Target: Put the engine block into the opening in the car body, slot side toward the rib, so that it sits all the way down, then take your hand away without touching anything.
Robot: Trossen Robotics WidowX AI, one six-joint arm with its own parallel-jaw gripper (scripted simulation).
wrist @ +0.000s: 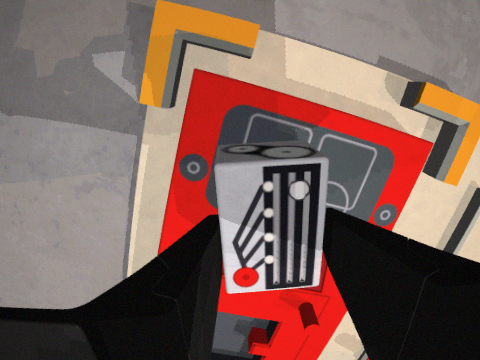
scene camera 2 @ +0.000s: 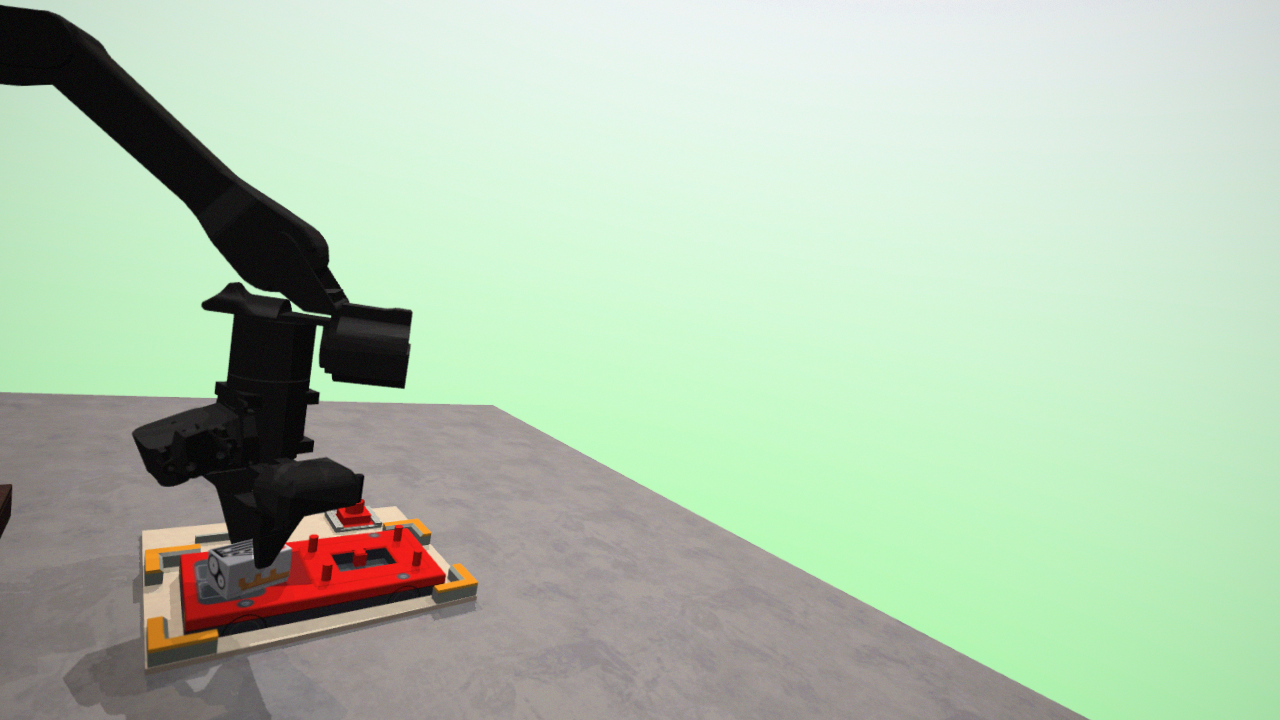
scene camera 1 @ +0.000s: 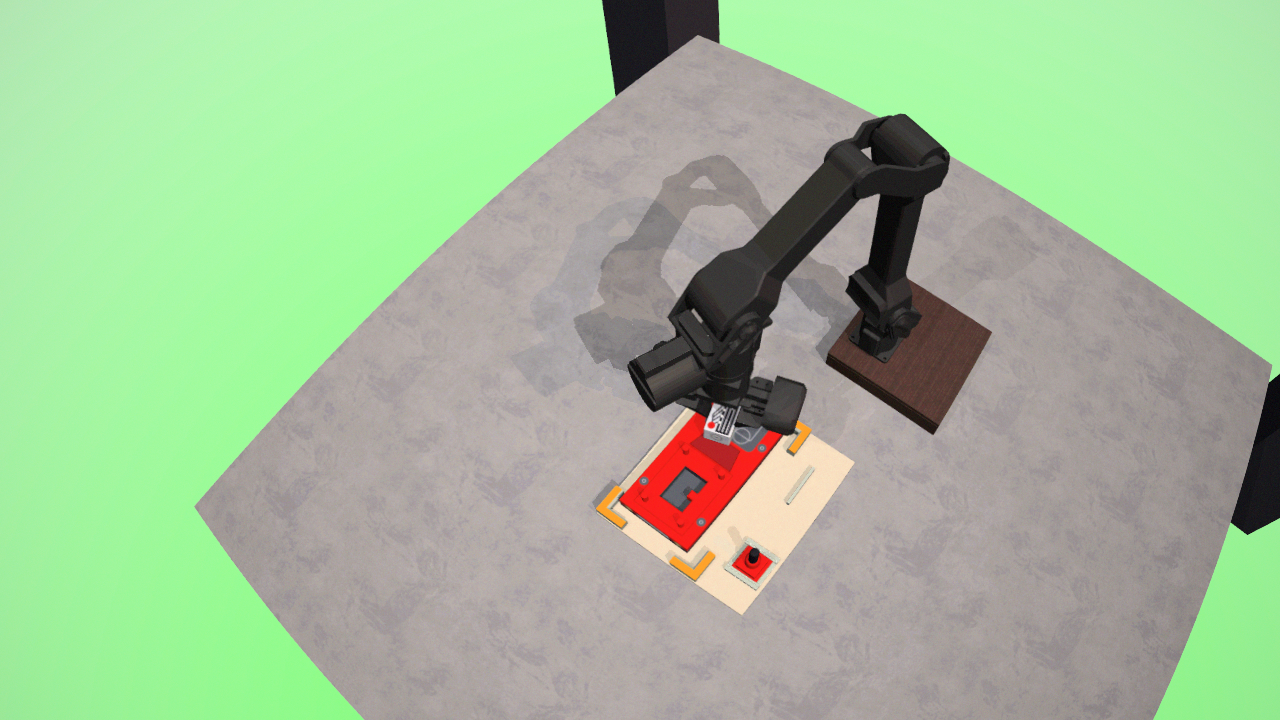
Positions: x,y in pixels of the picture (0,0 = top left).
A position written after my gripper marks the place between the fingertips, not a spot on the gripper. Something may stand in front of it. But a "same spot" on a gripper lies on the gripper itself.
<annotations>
my gripper: wrist; scene camera 2; scene camera 1 722,419
engine block: wrist; scene camera 2; scene camera 1 720,422
same spot on engine block: (wrist: 271,196) = (scene camera 2: 233,553)
same spot on my gripper: (scene camera 2: 234,484) = (wrist: 445,335)
</annotations>
